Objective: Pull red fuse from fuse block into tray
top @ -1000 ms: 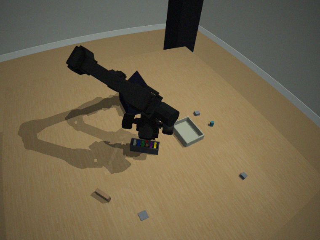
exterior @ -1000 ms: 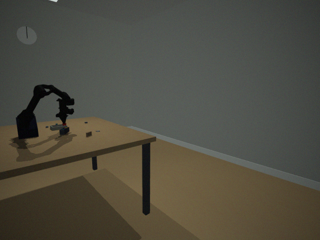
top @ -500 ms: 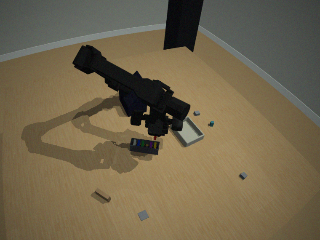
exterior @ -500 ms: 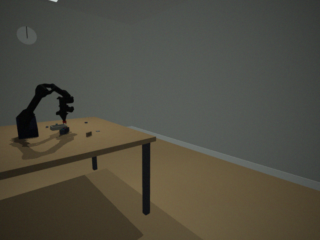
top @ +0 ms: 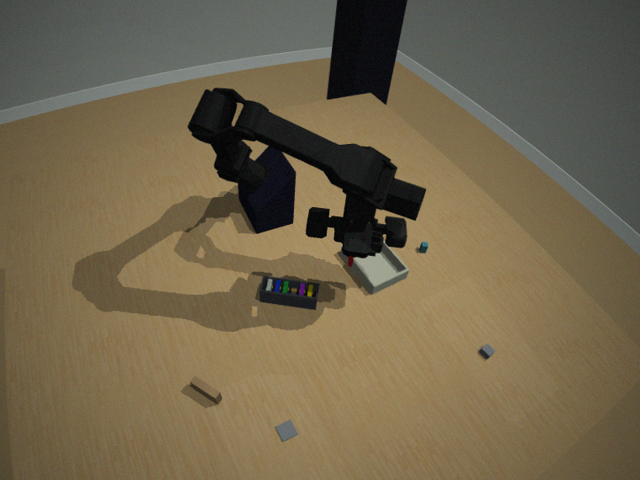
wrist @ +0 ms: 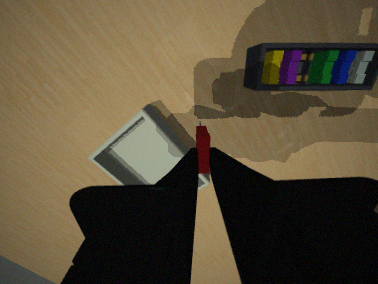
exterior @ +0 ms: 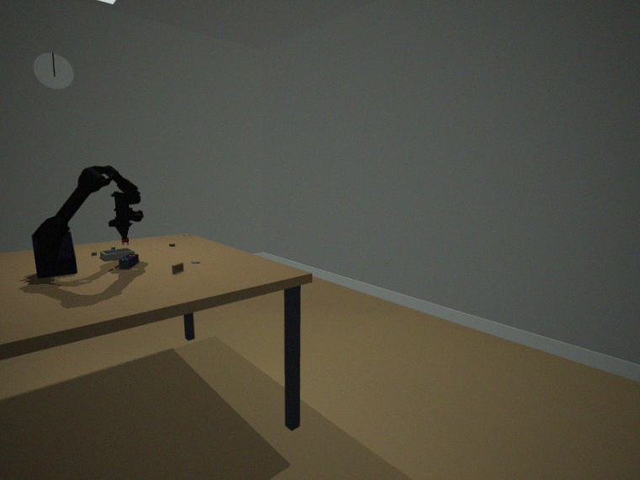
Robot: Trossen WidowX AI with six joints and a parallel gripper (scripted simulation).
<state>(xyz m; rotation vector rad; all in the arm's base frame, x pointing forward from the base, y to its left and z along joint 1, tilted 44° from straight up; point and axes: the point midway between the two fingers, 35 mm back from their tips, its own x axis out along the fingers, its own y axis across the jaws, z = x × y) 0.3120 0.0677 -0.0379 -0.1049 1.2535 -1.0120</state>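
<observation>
My gripper tip is now 20 mm past the grey tray, 90 mm to the right of it and 100 mm above it. Round my gripper tip: teal cube 230 mm to the left, 90 mm below; grey tile 230 mm ahead, 260 mm to the right, 100 mm below; red fuse 10 mm below.
</observation>
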